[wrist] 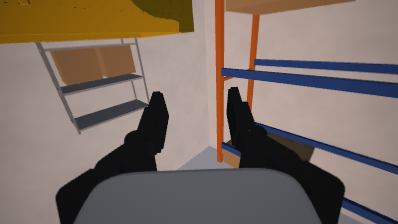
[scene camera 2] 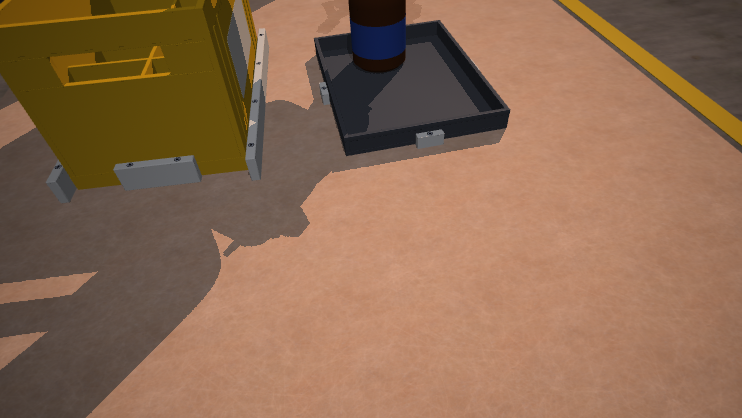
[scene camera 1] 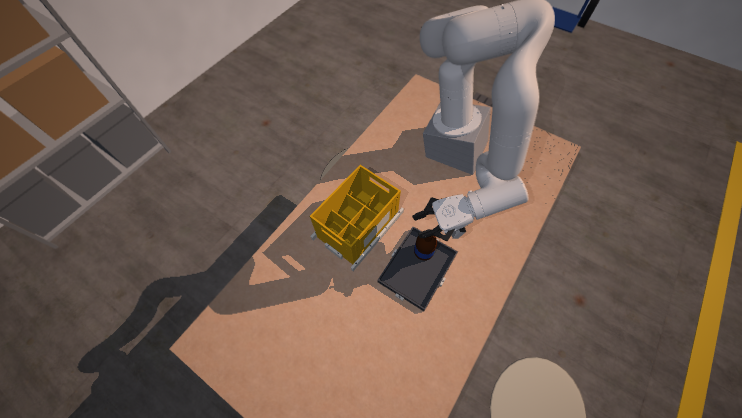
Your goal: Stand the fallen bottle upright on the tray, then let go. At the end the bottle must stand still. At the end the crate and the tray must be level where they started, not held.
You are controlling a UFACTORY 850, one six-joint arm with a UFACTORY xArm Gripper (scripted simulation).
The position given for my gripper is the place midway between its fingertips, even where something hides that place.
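Through scene camera 1 I can see my gripper point(scene camera 1: 416, 227), and in that same view there are a dark tray point(scene camera 1: 416, 280) and a yellow crate point(scene camera 1: 349, 220). Scene camera 2 gives me the tray point(scene camera 2: 438, 86) again, together with the crate point(scene camera 2: 188, 91). From the wrist I see my gripper point(wrist: 196, 101), but the dark tray is out of frame in the wrist view.
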